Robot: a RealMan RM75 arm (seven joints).
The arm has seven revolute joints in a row. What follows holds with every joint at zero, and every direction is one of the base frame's.
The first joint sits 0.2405 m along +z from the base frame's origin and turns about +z.
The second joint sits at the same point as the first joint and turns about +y.
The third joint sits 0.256 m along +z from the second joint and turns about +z.
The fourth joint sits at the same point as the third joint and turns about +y.
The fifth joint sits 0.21 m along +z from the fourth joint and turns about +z.
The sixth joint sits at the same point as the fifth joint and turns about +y.
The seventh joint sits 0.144 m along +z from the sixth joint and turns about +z.
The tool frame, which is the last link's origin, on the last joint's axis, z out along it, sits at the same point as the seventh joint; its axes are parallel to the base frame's.
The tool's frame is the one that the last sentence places.
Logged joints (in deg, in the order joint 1, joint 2, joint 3, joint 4, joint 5, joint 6, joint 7), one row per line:
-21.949, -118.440, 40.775, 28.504, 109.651, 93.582, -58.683
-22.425, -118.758, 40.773, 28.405, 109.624, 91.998, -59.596
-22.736, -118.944, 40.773, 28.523, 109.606, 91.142, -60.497
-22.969, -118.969, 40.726, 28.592, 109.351, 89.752, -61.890
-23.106, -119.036, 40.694, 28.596, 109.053, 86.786, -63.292
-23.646, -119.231, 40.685, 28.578, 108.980, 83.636, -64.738
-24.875, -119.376, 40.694, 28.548, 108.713, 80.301, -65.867
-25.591, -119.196, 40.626, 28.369, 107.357, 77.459, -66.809
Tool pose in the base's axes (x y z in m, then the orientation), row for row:
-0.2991, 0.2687, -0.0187, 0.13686, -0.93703, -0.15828, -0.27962
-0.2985, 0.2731, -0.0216, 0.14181, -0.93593, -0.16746, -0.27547
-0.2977, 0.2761, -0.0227, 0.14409, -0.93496, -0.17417, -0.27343
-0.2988, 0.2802, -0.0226, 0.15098, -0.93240, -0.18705, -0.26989
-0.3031, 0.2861, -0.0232, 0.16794, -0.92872, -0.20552, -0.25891
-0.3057, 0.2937, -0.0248, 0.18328, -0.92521, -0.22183, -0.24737
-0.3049, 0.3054, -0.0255, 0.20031, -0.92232, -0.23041, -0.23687
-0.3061, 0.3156, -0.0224, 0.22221, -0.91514, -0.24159, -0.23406
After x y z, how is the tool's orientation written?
As a quaternion, w x y z.
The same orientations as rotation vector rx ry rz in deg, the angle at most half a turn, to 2 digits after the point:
-155.39, -26.25, -46.37
-154.77, -27.69, -45.55
-154.41, -28.76, -45.16
-153.40, -30.77, -44.40
-151.36, -33.50, -42.20
-149.53, -35.85, -39.98
-147.70, -36.90, -37.93
-144.85, -38.24, -37.05

